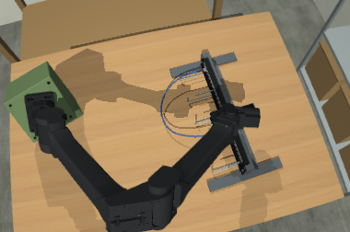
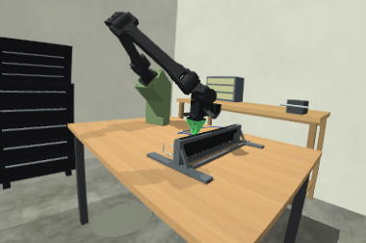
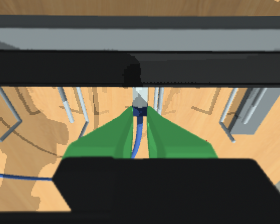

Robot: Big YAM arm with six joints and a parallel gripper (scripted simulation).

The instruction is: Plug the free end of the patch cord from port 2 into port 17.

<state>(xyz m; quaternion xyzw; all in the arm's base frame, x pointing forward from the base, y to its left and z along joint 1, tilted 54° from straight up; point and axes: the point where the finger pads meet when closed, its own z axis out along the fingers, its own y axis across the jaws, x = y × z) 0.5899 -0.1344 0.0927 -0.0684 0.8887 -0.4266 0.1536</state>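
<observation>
My gripper is now 2 cm short of the plug.
</observation>
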